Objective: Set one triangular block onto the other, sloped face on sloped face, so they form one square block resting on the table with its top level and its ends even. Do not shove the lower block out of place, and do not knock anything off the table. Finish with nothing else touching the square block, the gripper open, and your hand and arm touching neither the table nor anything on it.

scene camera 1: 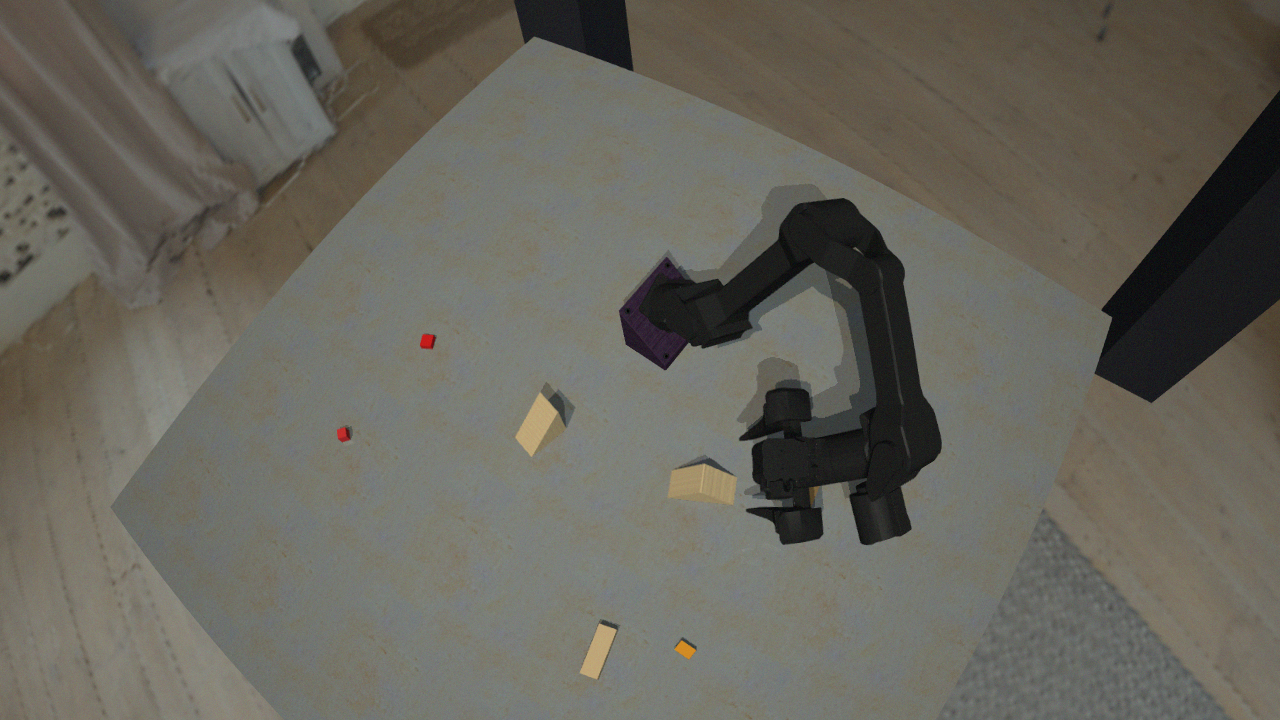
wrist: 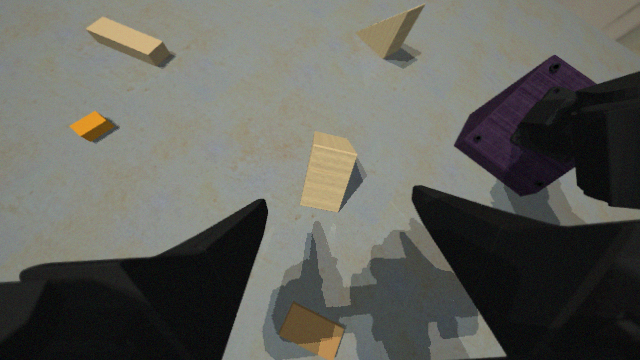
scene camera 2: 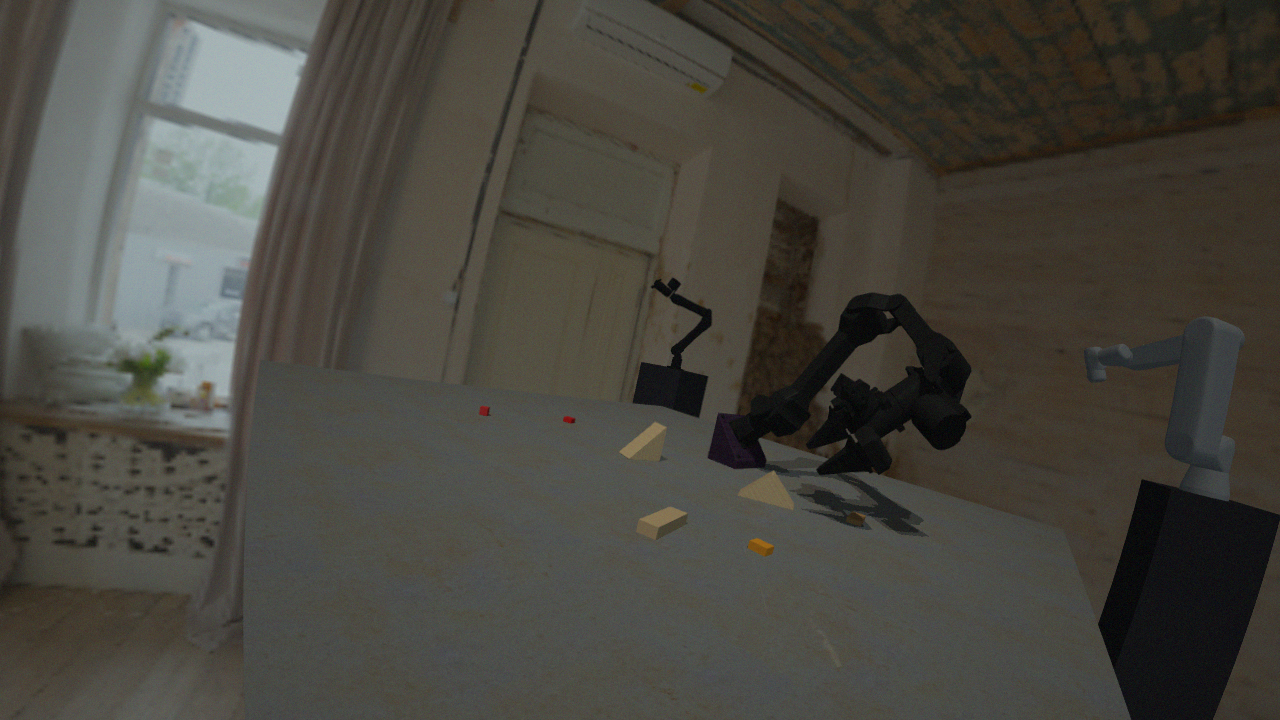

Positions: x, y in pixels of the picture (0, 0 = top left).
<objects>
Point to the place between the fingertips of my gripper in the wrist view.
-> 338, 199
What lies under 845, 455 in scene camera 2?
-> My gripper.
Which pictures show the triangular block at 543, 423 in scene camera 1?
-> Scene camera 1, the wrist view and scene camera 2: all of them.
</objects>
